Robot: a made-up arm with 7 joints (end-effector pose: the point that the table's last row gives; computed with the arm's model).
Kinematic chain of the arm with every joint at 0, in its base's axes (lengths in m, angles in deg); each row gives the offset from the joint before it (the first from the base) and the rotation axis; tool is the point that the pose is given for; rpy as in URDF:
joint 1: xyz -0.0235 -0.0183 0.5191 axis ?
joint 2: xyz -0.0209 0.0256 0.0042 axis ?
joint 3: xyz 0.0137 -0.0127 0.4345 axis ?
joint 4: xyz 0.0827 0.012 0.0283 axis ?
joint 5: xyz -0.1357 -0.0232 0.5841 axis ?
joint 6: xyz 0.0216 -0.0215 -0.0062 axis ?
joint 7: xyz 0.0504 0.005 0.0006 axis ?
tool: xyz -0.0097 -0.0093 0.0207 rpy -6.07 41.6 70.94
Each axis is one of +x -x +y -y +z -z.
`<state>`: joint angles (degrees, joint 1 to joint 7).
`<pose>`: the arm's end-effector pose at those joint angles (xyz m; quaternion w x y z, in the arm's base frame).
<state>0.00 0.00 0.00 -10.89 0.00 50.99 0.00</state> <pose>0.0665 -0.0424 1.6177 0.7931 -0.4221 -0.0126 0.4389</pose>
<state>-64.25 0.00 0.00 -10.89 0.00 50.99 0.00</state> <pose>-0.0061 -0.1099 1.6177 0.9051 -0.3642 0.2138 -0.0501</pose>
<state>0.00 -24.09 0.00 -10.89 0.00 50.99 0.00</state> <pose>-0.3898 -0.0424 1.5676 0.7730 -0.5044 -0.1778 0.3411</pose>
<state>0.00 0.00 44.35 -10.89 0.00 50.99 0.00</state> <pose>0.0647 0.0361 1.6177 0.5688 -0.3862 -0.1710 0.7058</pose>
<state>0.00 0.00 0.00 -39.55 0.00 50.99 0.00</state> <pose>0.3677 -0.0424 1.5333 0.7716 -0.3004 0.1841 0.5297</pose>
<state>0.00 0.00 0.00 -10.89 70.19 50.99 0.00</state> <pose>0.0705 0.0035 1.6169 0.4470 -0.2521 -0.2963 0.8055</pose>
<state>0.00 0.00 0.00 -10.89 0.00 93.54 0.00</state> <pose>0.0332 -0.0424 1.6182 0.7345 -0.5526 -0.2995 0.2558</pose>
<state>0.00 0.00 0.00 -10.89 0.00 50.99 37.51</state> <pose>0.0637 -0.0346 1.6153 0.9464 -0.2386 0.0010 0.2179</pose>
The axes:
joint 1: +z
joint 2: +y
joint 3: +z
joint 4: -y
joint 5: +z
joint 6: -y
joint 7: -z

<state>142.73 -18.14 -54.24 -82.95 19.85 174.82 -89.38</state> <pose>0.2256 0.4449 1.2881 0.0682 -0.4515 -0.7813 0.4255</pose>
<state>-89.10 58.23 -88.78 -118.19 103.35 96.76 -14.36</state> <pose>-0.6857 -0.2434 0.6470 0.4915 0.0445 -0.0471 -0.8684</pose>
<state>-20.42 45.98 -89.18 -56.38 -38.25 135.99 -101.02</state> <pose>0.4391 -0.6965 1.1722 0.0210 -0.0798 0.8220 0.5635</pose>
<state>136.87 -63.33 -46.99 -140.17 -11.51 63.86 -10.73</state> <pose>0.2063 0.3652 0.8856 0.2365 0.1410 -0.1296 -0.9526</pose>
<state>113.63 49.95 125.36 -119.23 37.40 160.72 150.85</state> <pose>-0.5541 -0.2425 0.9927 0.1317 -0.5562 0.6820 0.4563</pose>
